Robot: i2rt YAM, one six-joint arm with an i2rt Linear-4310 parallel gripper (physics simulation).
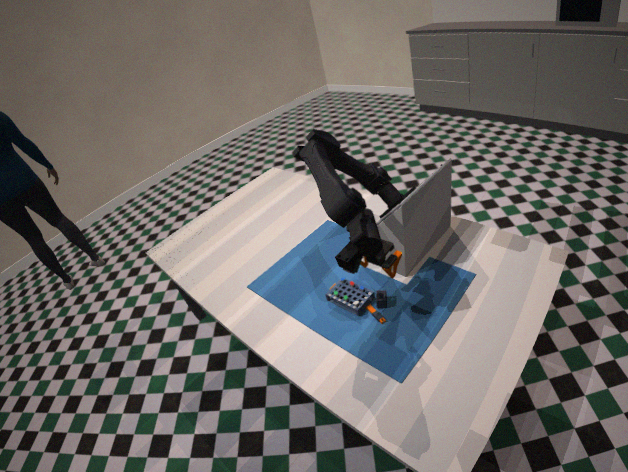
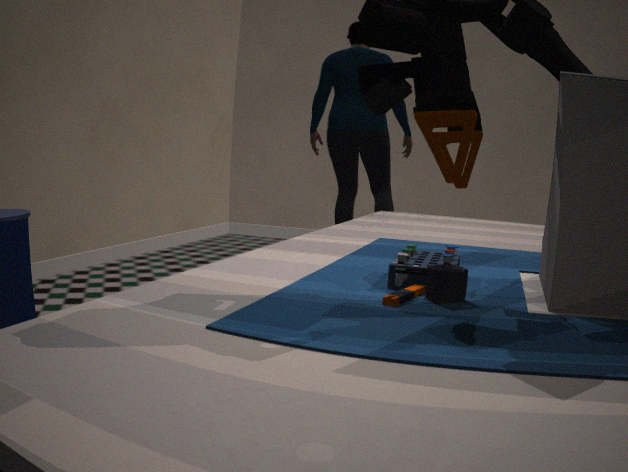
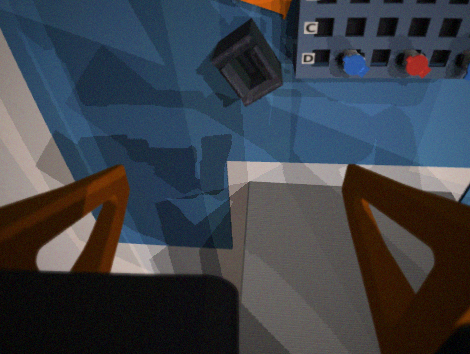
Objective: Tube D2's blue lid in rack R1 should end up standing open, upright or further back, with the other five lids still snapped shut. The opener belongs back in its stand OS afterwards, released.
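Where they show: gripper, fingertip midpoint: (image 1: 379,271) (image 2: 457,185) (image 3: 235,176); arm's base at its link origin: (image 1: 397,204).
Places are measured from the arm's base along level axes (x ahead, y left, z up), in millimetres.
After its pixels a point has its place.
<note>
My gripper (image 1: 378,269) {x 285, y 160, z -9 mm} (image 2: 455,184) {x 285, y 160, z -9 mm} (image 3: 235,176) {x 285, y 160, z -9 mm} is open and empty, high above the mat. The orange and black opener (image 1: 377,313) {x 333, y 181, z -134 mm} (image 2: 405,294) {x 331, y 191, z -134 mm} (image 3: 270,5) {x 326, y 150, z -134 mm} lies flat on the mat beside the rack's corner and the stand, outside the stand. Stand OS (image 1: 381,298) {x 282, y 152, z -132 mm} (image 2: 446,284) {x 286, y 177, z -120 mm} (image 3: 250,70) {x 278, y 158, z -137 mm}, a dark box with an open top, stands upright, its socket empty. Rack R1 (image 1: 361,310) {x 351, y 130, z -141 mm} (image 2: 391,278) {x 367, y 138, z -130 mm} (image 3: 370,42) {x 317, y 85, z -113 mm} holds tubes with blue, red, green and white lids. D2's blue lid (image 1: 362,288) {x 306, y 98, z -101 mm} (image 2: 447,258) {x 304, y 99, z -102 mm} (image 3: 355,65) {x 305, y 94, z -101 mm} looks flat and shut.
The blue mat (image 1: 294,284) {x 412, y -132, z -143 mm} (image 2: 304,314) {x 405, y 290, z -143 mm} (image 3: 325,120) {x 239, y 89, z -143 mm} lies on the pale table (image 1: 223,299) {x 628, y -285, z -146 mm} (image 2: 152,395) {x 398, y 513, z -146 mm}. A tall grey panel (image 1: 426,218) {x 22, y 136, z 6 mm} (image 2: 588,203) {x 119, y 144, z -14 mm} (image 3: 295,230) {x 159, y 102, z -84 mm} stands beside the arm, close to the gripper. A person (image 1: 25,187) (image 2: 357,111) stands beyond the table.
</note>
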